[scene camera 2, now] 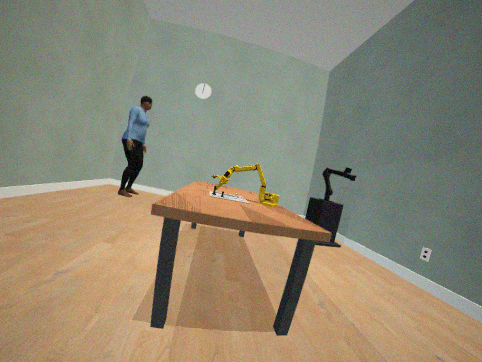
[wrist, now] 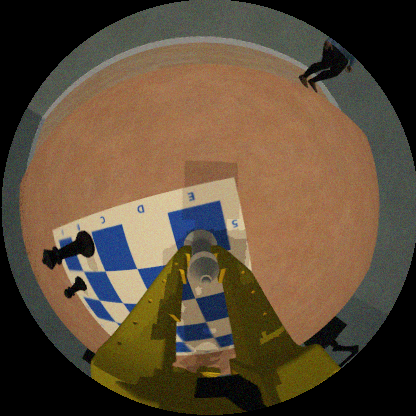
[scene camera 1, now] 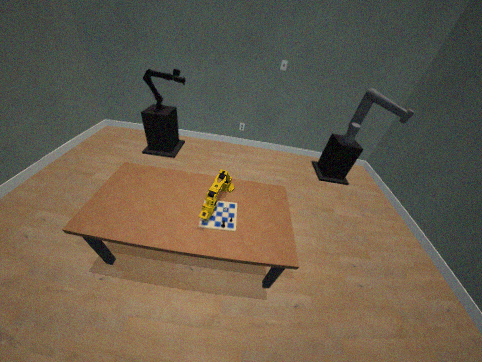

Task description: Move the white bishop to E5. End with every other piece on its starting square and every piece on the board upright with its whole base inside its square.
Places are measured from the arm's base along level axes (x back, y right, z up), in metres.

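Pixels of known places: end effector, tool point: [scene camera 2: 216, 189] [wrist: 190, 253] [scene camera 1: 206, 220]; arm's base, origin of the base link: [scene camera 2: 264, 204] [wrist: 191, 368] [scene camera 1: 226, 189].
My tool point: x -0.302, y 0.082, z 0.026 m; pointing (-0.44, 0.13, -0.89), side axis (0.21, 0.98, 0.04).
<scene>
Ahead of a thing's pixels: the offset from my tool point to its middle. "pt": to the spot under its first point. Level surfaces: height alone.
The white bishop {dx +0.000, dy +0.006, dz +0.009 m} [wrist: 202, 262] is upright between the two jaws in the wrist view. My gripper [wrist: 201, 251] [scene camera 1: 204, 218] is shut on it. Its round base shows over the near part of the blue E5 square {pt dx -0.017, dy +0.007, dz -0.020 m} [wrist: 196, 216]; whether it touches the board is hidden. The chessboard {dx +0.073, dy -0.066, dz -0.023 m} [wrist: 160, 201] [scene camera 1: 212, 228] [scene camera 2: 241, 201] lies flat on the table. A tall black piece {dx -0.011, dy -0.102, dz +0.006 m} [wrist: 75, 248] [scene camera 1: 223, 224] stands near B5, and a black pawn {dx +0.035, dy -0.144, dz -0.004 m} [wrist: 75, 287] [scene camera 1: 231, 219] stands near A4. A small pale shape {dx +0.116, dy -0.099, dz -0.004 m} [scene camera 1: 225, 209] shows on the board in scene camera 1, too small to identify.
The brown table {dz -0.026 m} [scene camera 1: 150, 210] [scene camera 2: 200, 210] carries the board and my yellow arm. Two other arms on dark pedestals [scene camera 1: 161, 129] [scene camera 1: 339, 156] stand beyond the table. A person [scene camera 2: 136, 145] [wrist: 330, 62] stands away from the table.
</scene>
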